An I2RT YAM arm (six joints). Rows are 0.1 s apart.
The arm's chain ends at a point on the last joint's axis. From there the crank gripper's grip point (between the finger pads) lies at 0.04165 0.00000 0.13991 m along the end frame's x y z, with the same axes.
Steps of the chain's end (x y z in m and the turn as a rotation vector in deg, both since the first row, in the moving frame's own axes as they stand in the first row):
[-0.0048 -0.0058 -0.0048 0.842 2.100 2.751]
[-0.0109 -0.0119 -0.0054 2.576 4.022 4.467]
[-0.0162 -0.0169 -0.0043 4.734 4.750 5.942]
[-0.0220 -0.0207 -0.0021 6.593 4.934 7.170]
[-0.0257 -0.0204 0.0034 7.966 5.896 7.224]
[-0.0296 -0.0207 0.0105 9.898 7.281 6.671]
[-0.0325 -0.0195 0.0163 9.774 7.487 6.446]
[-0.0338 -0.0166 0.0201 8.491 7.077 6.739]
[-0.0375 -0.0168 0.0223 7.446 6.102 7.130]
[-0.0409 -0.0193 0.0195 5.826 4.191 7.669]
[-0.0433 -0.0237 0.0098 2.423 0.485 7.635]
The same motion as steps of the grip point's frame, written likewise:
[0.0003 -0.0057 -0.0064 0.842 2.100 2.751]
[-0.0011 -0.0145 -0.0087 2.576 4.022 4.467]
[-0.0044 -0.0234 -0.0085 4.734 4.750 5.942]
[-0.0095 -0.0306 -0.0068 6.593 4.934 7.170]
[-0.0107 -0.0333 -0.0026 7.966 5.896 7.224]
[-0.0112 -0.0383 0.0025 9.898 7.281 6.671]
[-0.0137 -0.0370 0.0081 9.774 7.487 6.446]
[-0.0161 -0.0309 0.0128 8.491 7.077 6.739]
[-0.0221 -0.0285 0.0163 7.446 6.102 7.130]
[-0.0303 -0.0271 0.0157 5.826 4.191 7.669]
[-0.0421 -0.0240 0.0094 2.423 0.485 7.635]

